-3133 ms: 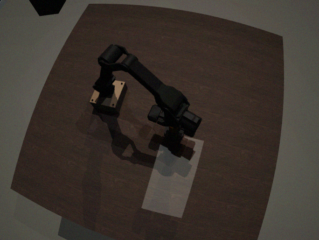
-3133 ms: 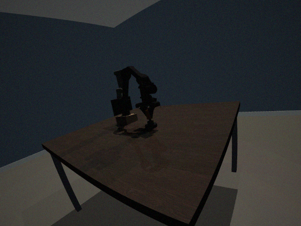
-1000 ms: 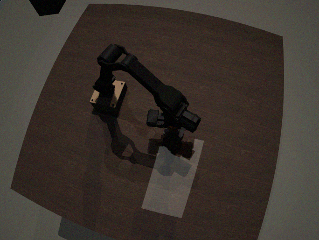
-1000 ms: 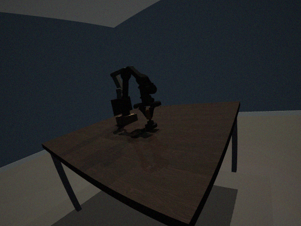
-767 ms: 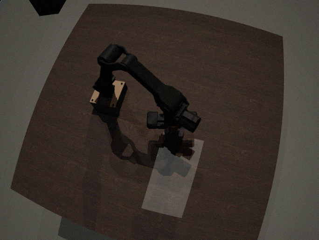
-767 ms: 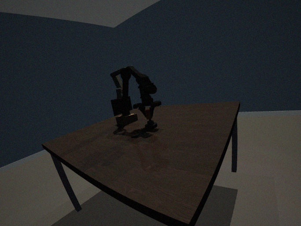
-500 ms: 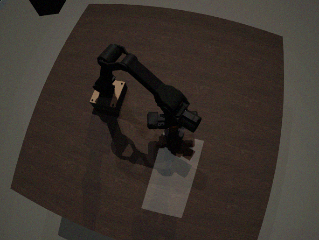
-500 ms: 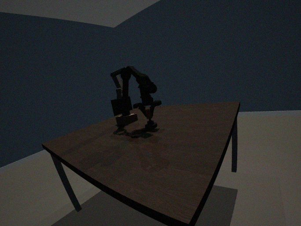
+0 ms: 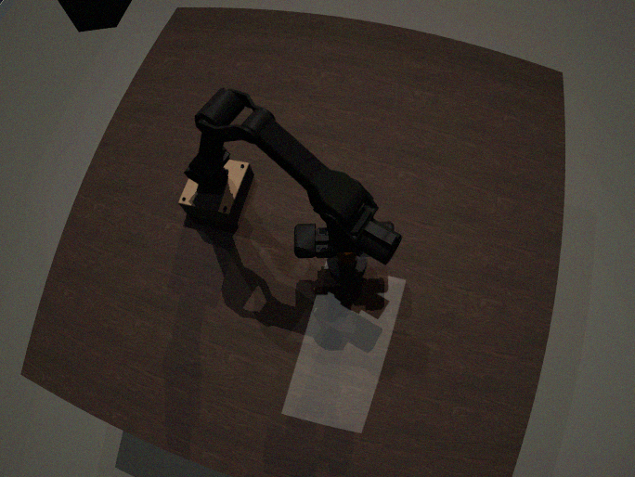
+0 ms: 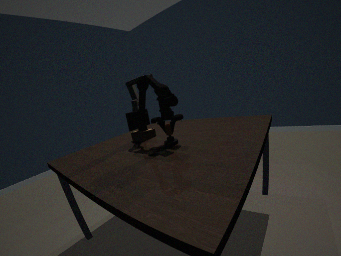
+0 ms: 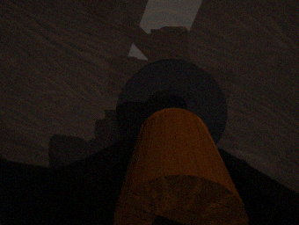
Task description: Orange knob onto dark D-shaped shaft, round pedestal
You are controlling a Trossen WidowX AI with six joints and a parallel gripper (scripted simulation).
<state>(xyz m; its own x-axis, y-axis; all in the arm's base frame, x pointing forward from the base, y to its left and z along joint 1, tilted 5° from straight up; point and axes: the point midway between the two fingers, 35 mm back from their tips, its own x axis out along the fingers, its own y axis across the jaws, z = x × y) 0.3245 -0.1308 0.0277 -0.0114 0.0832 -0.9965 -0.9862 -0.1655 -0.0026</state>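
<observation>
The orange knob lies 20 mm above my gripper tip. Round my gripper tip: round pedestal: 40 mm below.
</observation>
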